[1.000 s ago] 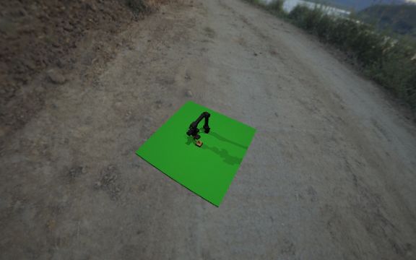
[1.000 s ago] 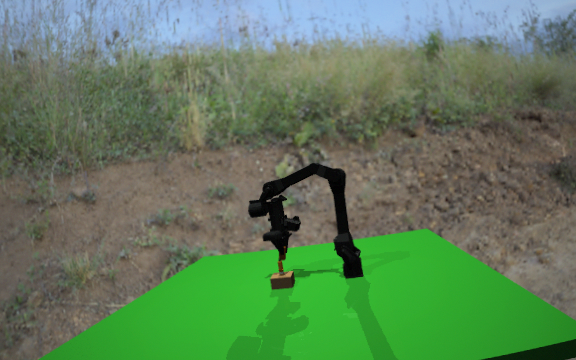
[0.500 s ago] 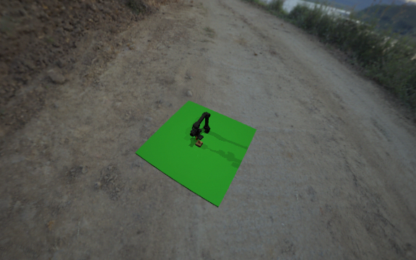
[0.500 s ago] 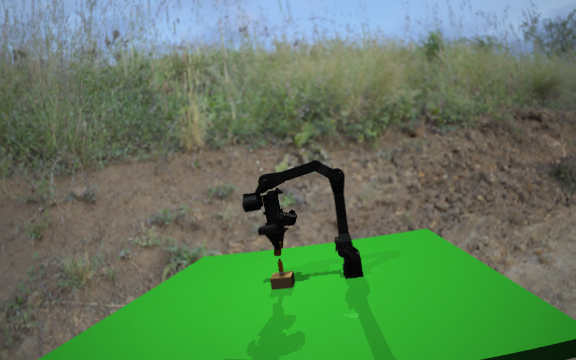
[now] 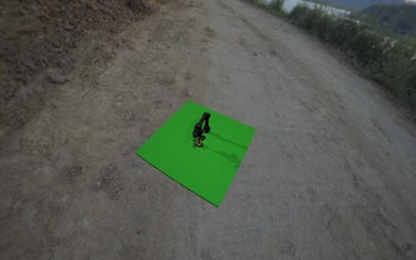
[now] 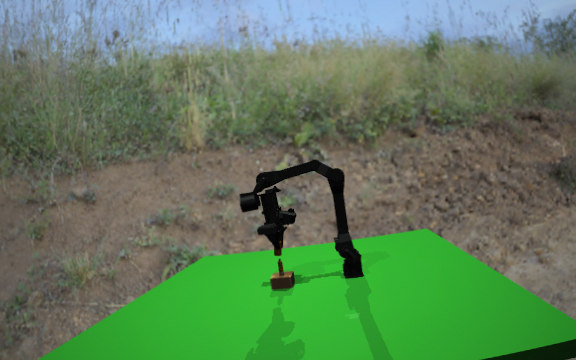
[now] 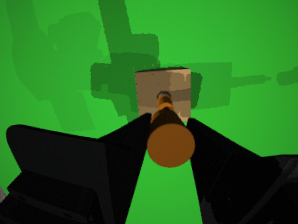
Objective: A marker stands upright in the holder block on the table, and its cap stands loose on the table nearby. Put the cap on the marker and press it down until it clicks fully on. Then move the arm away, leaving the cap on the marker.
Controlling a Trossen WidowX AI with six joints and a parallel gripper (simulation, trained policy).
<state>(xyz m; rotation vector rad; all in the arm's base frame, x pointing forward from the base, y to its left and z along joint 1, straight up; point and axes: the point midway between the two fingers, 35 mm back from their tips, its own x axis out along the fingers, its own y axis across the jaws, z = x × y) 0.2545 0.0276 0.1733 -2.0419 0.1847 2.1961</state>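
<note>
The brown holder block lies 10 mm ahead of my gripper tip and 120 mm below it. Round my gripper tip: orange cap 10 mm ahead.
</note>
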